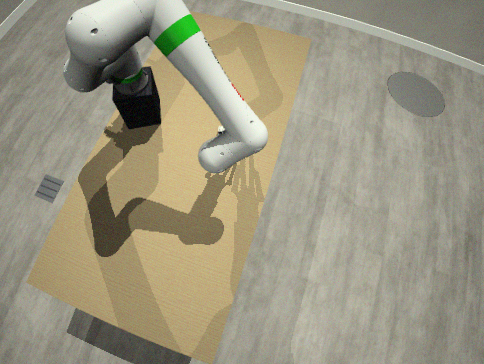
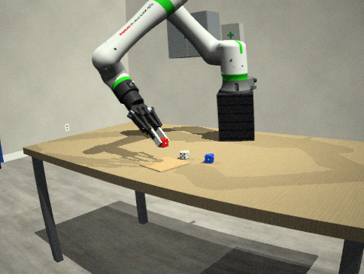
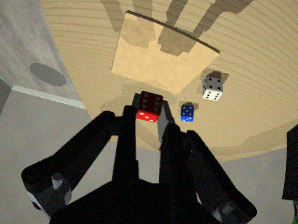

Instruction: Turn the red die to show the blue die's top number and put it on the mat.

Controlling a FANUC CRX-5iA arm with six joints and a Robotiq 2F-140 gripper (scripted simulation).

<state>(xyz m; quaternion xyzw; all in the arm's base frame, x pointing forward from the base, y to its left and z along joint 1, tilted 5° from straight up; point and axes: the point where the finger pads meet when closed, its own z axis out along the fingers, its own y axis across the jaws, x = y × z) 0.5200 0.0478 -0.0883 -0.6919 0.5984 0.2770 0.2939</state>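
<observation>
Now: hand 100 mm above the tan mat and 20 mm to the right of it. Round my hand: blue die (140 mm to the left, 120 mm behind, 90 mm below); then white die (110 mm behind, 90 mm below, 20 mm to the left); then red die (20 mm to the left, 20 mm below).
</observation>
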